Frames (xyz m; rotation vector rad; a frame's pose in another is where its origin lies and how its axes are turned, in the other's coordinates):
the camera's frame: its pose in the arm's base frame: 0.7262 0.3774 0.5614 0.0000 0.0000 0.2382
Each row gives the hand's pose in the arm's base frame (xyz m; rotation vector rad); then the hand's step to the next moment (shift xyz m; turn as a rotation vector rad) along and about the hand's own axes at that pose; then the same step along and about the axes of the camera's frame.
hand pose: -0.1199 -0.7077 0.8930 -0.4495 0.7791 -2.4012
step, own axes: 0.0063 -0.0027 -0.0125 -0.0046 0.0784 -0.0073
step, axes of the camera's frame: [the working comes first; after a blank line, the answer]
step, axes of the arm's base frame: -0.0119 0.0033 -0.0071 0.0326 -0.0465 -0.0548

-0.0108 0.0060 -0.0071 0.0207 -0.0528 -0.0548
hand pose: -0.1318 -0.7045 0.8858 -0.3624 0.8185 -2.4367
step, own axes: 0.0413 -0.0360 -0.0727 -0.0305 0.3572 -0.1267
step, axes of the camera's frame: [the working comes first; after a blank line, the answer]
step, axes of the arm's base frame: -0.0780 0.0353 -0.0310 0.1183 -0.1617 -0.3231

-0.0674 0.0527 -0.0310 0.0768 -0.1851 -0.3231
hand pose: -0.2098 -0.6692 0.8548 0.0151 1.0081 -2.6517
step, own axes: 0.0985 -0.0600 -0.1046 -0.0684 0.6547 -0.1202
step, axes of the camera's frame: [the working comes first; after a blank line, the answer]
step, axes of the arm's base frame: -0.1211 0.0832 -0.0514 0.2396 -0.3659 -0.5064

-0.0981 0.1095 -0.0514 0.1465 -0.4121 -0.5064
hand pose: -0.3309 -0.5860 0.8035 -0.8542 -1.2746 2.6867
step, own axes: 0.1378 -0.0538 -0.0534 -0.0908 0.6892 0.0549
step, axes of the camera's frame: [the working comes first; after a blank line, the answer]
step, axes of the arm's base frame: -0.1000 0.1100 -0.0513 0.1777 -0.5176 -0.4322

-0.0712 0.1305 -0.0513 0.0505 -0.5449 -0.4322
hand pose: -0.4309 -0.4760 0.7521 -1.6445 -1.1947 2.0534
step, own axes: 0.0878 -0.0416 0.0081 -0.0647 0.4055 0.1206
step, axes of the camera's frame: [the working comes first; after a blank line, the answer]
step, axes of the arm's base frame: -0.0482 0.0790 -0.0307 0.0288 -0.3503 -0.2442

-0.0282 0.0881 -0.0307 -0.0546 -0.3472 -0.2442
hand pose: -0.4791 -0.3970 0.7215 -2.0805 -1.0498 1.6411
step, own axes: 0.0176 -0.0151 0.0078 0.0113 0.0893 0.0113
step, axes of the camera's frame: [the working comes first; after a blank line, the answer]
step, axes of the arm's base frame: -0.0112 0.0210 -0.0056 0.0227 -0.0563 -0.0674

-0.0059 0.0231 -0.0056 0.0088 -0.0601 -0.0674
